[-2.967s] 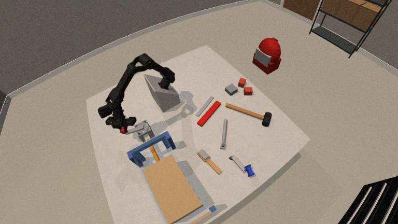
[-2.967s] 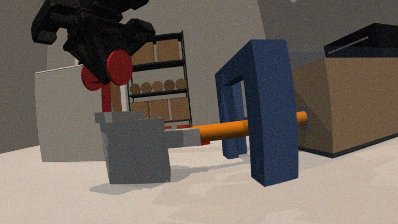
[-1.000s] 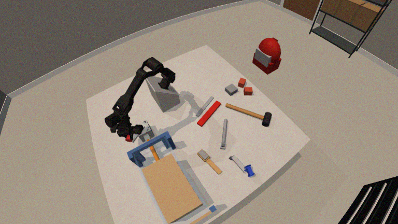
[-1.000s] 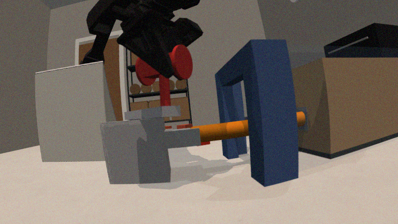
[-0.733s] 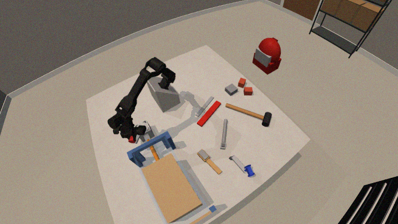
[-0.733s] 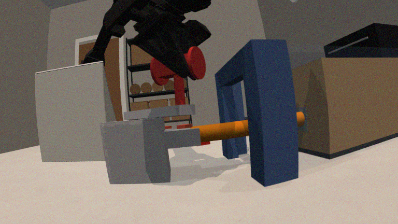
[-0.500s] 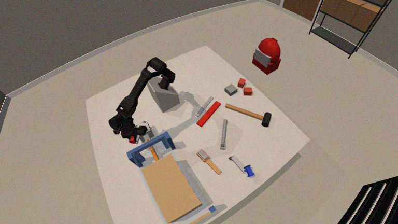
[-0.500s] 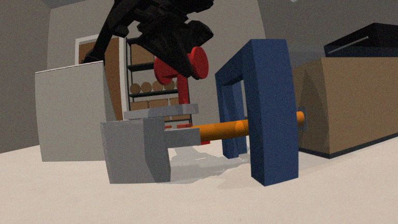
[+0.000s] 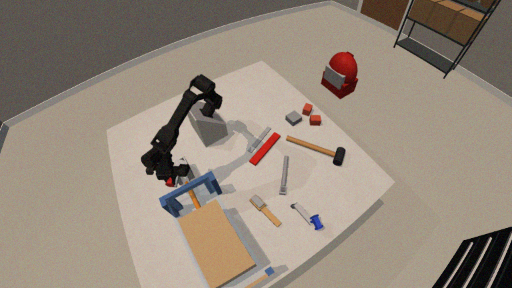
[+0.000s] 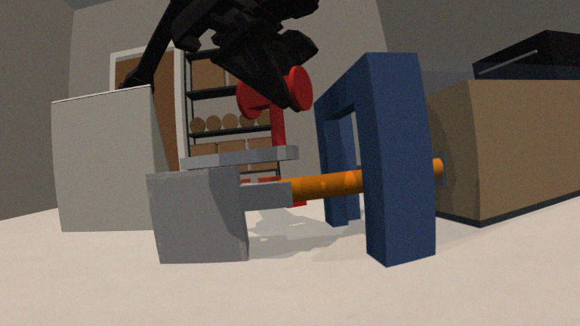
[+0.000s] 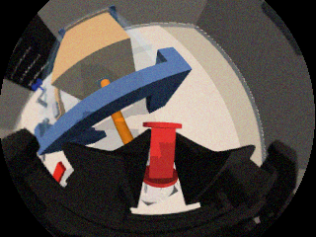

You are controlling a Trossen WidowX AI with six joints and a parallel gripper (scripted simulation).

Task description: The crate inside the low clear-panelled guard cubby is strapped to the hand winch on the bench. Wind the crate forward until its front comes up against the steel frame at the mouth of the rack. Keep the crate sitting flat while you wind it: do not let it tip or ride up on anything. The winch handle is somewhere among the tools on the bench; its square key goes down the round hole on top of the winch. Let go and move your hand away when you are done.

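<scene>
The blue steel frame is 6 cm ahead of my gripper tip, 6 cm to the left of it and 3 cm below it. From my gripper tip the other things lie so: grey winch (12 cm behind, 5 cm to the left, 10 cm below); then red knob (2 cm behind, 1 cm to the left); then red-knobbed crank (5 cm behind, 3 cm to the left, 3 cm below).
</scene>
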